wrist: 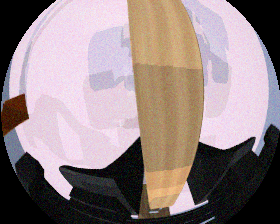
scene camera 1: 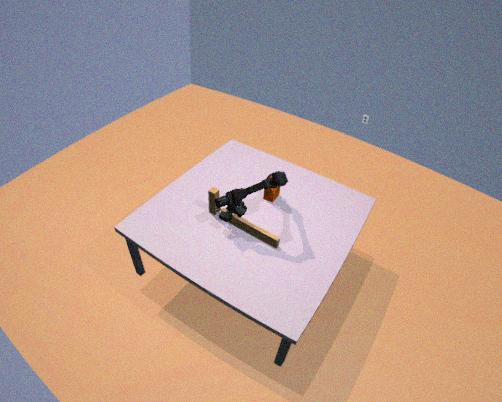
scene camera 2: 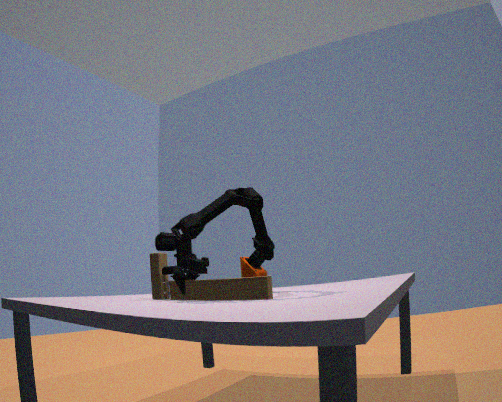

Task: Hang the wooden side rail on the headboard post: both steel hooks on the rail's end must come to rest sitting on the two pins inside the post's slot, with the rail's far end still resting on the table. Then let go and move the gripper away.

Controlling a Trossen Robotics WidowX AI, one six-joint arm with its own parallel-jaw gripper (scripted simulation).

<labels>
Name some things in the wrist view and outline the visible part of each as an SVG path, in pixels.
My gripper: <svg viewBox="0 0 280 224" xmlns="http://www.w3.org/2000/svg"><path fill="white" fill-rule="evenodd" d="M280 129L274 124L270 124L266 129L264 147L259 156L251 151L256 141L255 136L227 149L211 147L199 141L186 182L195 206L205 201L209 202L191 211L172 216L131 217L139 216L145 166L140 137L131 143L130 148L122 152L122 156L105 168L60 166L62 177L72 186L70 201L62 197L46 181L44 168L27 152L15 163L16 176L32 201L59 224L199 224L211 217L214 219L205 224L224 224L249 202L265 178L274 158Z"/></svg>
A wooden side rail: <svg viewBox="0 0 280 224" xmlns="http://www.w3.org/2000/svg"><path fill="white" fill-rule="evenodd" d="M127 0L132 66L134 66L132 67L132 76L134 76L137 117L139 117L142 157L144 157L144 173L147 184L146 189L147 193L149 193L149 208L161 209L162 207L174 206L182 187L185 186L192 162L195 159L197 146L199 146L202 118L204 118L205 88L204 71L202 71L204 67L202 67L199 42L197 42L194 26L192 26L191 18L189 18L190 16L180 0Z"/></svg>
</labels>
